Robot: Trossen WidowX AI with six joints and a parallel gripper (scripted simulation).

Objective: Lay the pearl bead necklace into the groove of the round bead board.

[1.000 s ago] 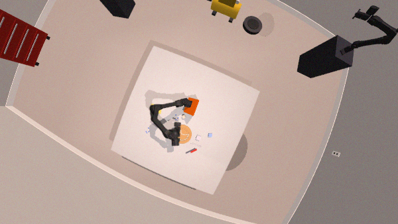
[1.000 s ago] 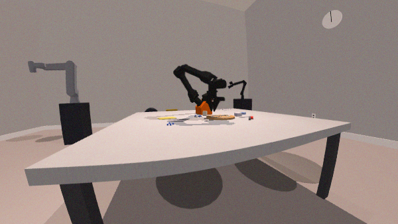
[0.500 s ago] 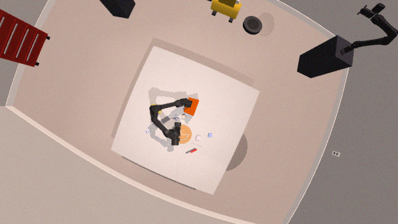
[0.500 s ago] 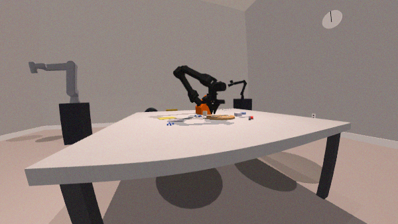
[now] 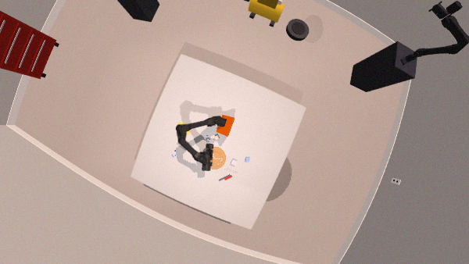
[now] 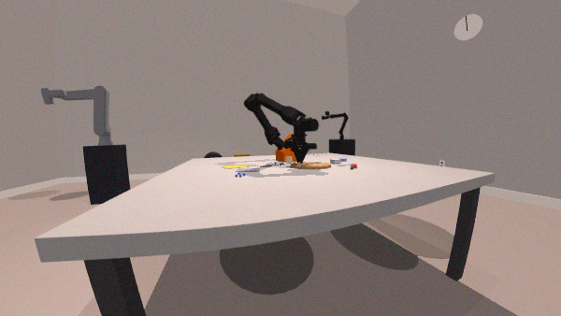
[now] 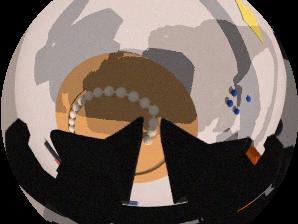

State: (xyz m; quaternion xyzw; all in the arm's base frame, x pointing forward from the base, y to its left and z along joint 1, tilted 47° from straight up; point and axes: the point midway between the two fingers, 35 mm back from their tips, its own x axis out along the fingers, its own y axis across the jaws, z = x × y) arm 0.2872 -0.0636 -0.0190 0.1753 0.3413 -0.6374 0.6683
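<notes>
Right now my gripper tip is 3 cm short of the round tan bead board, 5 cm to the right of it and 1 cm above it. Round my gripper tip: tool (17 cm ahead, 20 cm to the left, 1 cm below); white square (1 cm ahead, 22 cm to the left); pale blue cube (5 cm behind, 33 cm to the left, 1 cm below).
</notes>
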